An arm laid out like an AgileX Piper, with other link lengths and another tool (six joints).
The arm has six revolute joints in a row. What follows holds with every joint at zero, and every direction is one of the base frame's.
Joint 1 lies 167.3 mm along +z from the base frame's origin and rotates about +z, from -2.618 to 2.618 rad.
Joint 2 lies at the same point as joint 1 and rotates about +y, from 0 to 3.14 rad.
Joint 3 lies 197.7 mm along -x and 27 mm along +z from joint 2 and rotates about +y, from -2.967 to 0 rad.
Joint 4 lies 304.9 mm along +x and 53.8 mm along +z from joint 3 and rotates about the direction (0.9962, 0, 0.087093), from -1.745 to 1.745 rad.
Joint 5 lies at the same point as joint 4 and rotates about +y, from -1.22 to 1.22 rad.
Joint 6 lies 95.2 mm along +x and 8.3 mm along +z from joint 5 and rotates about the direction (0.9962, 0, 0.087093), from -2.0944 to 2.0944 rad.
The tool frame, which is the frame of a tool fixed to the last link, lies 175.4 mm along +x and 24 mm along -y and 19.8 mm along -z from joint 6; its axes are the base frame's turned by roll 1.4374, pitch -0.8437 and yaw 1.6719 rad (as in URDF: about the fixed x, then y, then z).
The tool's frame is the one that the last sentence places.
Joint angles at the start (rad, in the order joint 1, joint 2, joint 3, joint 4, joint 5, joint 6): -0.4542 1.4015 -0.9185 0.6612 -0.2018 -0.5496
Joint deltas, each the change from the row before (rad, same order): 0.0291 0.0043 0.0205 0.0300 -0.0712 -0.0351; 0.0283 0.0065 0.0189 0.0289 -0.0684 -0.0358; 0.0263 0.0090 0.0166 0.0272 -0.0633 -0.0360; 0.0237 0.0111 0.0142 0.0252 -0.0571 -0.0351; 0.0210 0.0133 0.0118 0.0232 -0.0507 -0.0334; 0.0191 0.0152 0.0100 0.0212 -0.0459 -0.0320; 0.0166 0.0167 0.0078 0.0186 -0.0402 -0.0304; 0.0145 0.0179 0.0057 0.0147 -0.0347 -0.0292; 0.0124 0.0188 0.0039 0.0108 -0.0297 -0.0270; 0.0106 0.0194 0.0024 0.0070 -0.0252 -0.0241; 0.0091 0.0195 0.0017 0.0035 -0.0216 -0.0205; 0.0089 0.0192 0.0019 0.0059 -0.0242 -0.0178; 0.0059 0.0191 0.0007 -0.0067 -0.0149 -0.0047; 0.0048 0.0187 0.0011 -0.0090 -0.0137 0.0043; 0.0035 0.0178 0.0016 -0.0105 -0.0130 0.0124
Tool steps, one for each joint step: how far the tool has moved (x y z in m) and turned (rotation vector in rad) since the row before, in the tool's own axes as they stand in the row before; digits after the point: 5 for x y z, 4 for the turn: 0.00159 -0.00141 -0.00053 -0.0335 0.0105 -0.0160; 0.00021 -0.00151 -0.00107 -0.0319 0.0057 -0.0187; -0.00128 -0.00166 -0.00141 -0.0289 0.0007 -0.0214; -0.00258 -0.00186 -0.00162 -0.0253 -0.0036 -0.0232; -0.00374 -0.00227 -0.00165 -0.0212 -0.0074 -0.0242; -0.00453 -0.00276 -0.00168 -0.0177 -0.0099 -0.0256; -0.00500 -0.00307 -0.00152 -0.0141 -0.0114 -0.0269; -0.00491 -0.00343 -0.00127 -0.0104 -0.0112 -0.0293; -0.00468 -0.00375 -0.00097 -0.0073 -0.0105 -0.0304; -0.00427 -0.00409 -0.00068 -0.0044 -0.0091 -0.0304; -0.00387 -0.00443 -0.00048 -0.0021 -0.0076 -0.0295; -0.00422 -0.00383 -0.00069 -0.0048 -0.0093 -0.0253; -0.00243 -0.00506 0.00004 0.0014 -0.0019 -0.0207; -0.00230 -0.00535 0.00009 0.0020 -0.0008 -0.0133; -0.00234 -0.00529 0.00012 0.0017 -0.0003 -0.0058
